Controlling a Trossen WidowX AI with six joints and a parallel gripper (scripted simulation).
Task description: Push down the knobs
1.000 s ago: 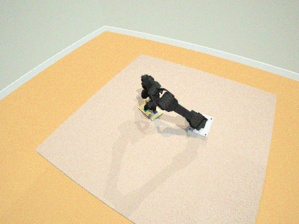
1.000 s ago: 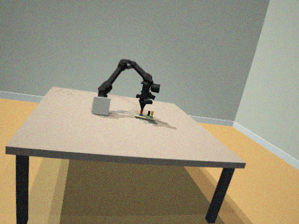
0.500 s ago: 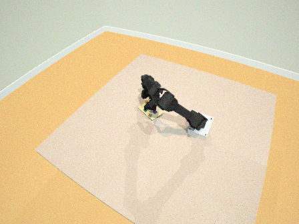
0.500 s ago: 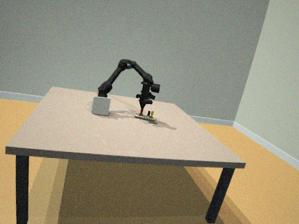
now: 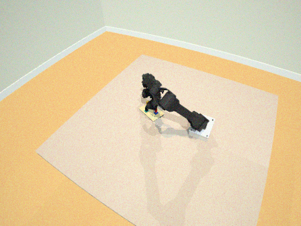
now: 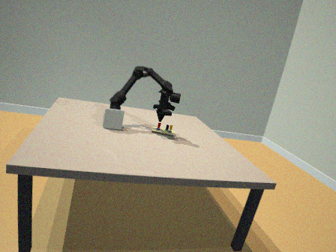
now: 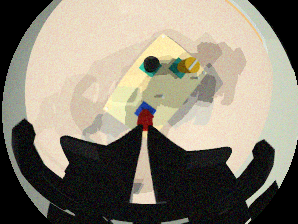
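Right now my gripper tip is 30 mm above the red knob. The rest, counted from my gripper tip: yellow knob (80 mm ahead, 30 mm to the right, 20 mm below).
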